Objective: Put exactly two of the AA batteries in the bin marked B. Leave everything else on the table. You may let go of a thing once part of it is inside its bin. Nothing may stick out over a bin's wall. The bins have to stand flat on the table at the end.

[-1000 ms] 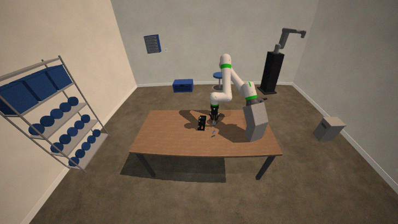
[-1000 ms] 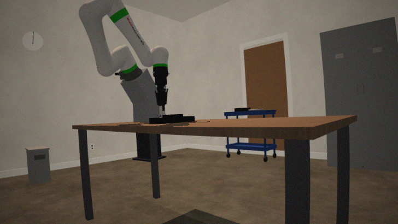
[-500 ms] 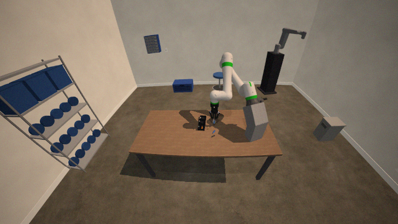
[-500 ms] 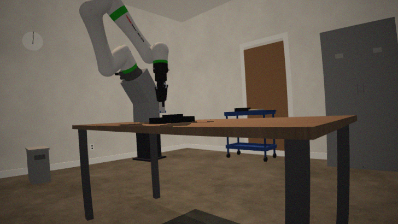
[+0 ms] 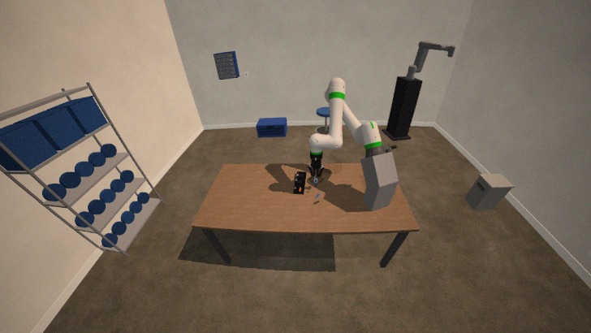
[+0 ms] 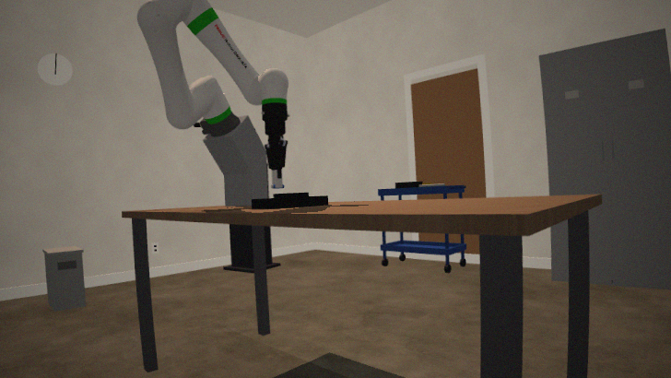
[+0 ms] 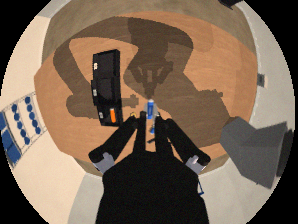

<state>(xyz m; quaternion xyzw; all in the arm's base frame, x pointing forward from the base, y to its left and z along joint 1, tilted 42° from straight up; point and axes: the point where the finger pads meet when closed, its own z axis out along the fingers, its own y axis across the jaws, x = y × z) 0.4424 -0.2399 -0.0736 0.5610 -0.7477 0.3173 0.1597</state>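
Right now the orange battery is 140 mm ahead of my hand, 10 mm to the left of it and 90 mm below it. The rest, counted from my hand: small dark piece (30 mm ahead, 170 mm to the left, 100 mm below); blue AA battery (10 mm ahead, 100 mm to the left, 90 mm below).
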